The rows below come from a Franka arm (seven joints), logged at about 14 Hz.
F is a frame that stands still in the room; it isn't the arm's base.
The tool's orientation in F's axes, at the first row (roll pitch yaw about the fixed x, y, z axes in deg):
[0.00 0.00 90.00]
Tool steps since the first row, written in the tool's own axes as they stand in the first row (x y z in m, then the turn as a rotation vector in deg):
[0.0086 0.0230 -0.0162 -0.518 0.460 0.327]
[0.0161 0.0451 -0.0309 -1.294 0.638 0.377]
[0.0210 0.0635 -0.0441 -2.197 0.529 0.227]
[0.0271 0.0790 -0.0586 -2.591 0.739 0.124]
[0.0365 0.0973 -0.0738 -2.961 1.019 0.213]
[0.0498 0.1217 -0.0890 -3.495 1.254 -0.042]
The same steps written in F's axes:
[-0.0230 0.0086 -0.0162 -0.460 -0.518 0.327]
[-0.0451 0.0161 -0.0309 -0.638 -1.294 0.377]
[-0.0635 0.0210 -0.0441 -0.529 -2.197 0.227]
[-0.0790 0.0271 -0.0586 -0.739 -2.591 0.124]
[-0.0973 0.0365 -0.0738 -1.019 -2.961 0.213]
[-0.1217 0.0498 -0.0890 -1.254 -3.495 -0.042]

